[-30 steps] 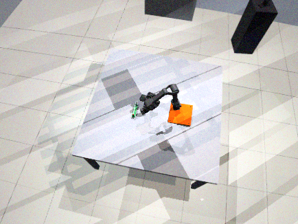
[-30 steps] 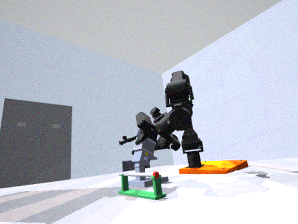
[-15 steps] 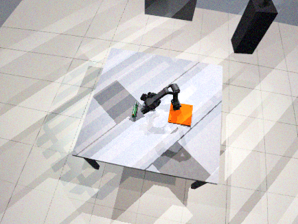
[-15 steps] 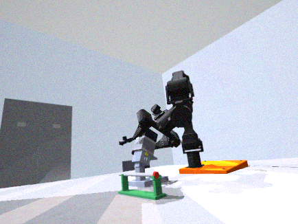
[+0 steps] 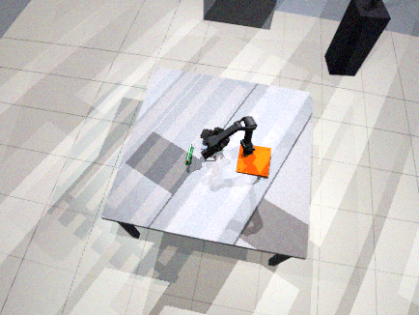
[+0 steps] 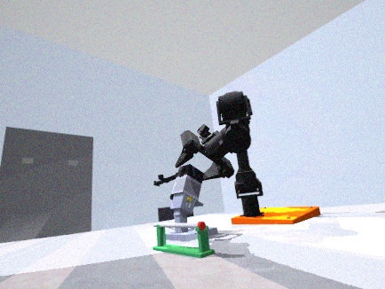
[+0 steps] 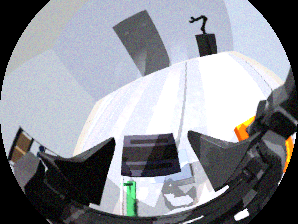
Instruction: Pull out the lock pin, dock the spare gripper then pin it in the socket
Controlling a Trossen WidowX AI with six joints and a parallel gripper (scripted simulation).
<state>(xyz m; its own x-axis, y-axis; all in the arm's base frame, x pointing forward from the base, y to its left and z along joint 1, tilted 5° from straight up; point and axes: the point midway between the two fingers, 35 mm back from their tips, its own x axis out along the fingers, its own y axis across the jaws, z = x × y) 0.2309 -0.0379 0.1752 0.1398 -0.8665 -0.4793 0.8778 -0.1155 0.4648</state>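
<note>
Right now the spare gripper is 3 cm ahead of my gripper tip, 2 cm to the left of it and 4 cm below it. The rest, counted from my gripper tip: green rack: 16 cm ahead, 10 cm to the left, 14 cm below; grey mount: 3 cm ahead, 2 cm to the left, 11 cm below.
</note>
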